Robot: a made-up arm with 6 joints.
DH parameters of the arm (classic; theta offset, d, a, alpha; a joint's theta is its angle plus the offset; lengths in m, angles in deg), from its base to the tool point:
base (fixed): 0 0.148 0 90
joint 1: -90 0.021 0.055 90
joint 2: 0 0.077 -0.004 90
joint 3: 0 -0.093 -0.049 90
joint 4: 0 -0.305 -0.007 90
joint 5: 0 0.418 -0.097 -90
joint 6: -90 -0.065 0.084 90
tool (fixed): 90 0.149 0 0
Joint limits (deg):
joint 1: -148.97..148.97
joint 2: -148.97..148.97
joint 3: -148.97..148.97
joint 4: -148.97..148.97
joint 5: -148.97..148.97
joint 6: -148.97..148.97
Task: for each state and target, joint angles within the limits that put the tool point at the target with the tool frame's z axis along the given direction. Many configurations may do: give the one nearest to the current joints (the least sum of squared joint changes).
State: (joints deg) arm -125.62 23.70 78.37 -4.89 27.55 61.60
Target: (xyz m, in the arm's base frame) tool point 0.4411 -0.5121 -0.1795 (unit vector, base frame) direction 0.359 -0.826 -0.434
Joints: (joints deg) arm -126.69 20.89 103.96 5.65 54.62 72.70
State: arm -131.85 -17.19 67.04 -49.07 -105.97 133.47
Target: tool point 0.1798 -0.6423 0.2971 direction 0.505 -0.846 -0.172
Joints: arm -138.87 -29.42 34.62 -6.97 -123.63 145.28
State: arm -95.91 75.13 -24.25 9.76 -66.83 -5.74
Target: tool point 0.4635 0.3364 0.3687 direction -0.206 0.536 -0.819
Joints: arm -91.54 91.92 -6.90 -15.03 -62.15 -2.65
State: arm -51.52 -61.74 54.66 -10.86 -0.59 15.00
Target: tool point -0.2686 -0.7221 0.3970 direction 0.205 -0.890 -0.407
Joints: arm -47.67 -16.03 55.51 36.23 -9.28 27.44
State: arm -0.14 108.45 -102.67 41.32 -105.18 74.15
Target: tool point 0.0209 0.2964 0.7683 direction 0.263 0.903 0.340
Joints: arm -21.84 132.79 -78.61 3.06 -88.68 66.57
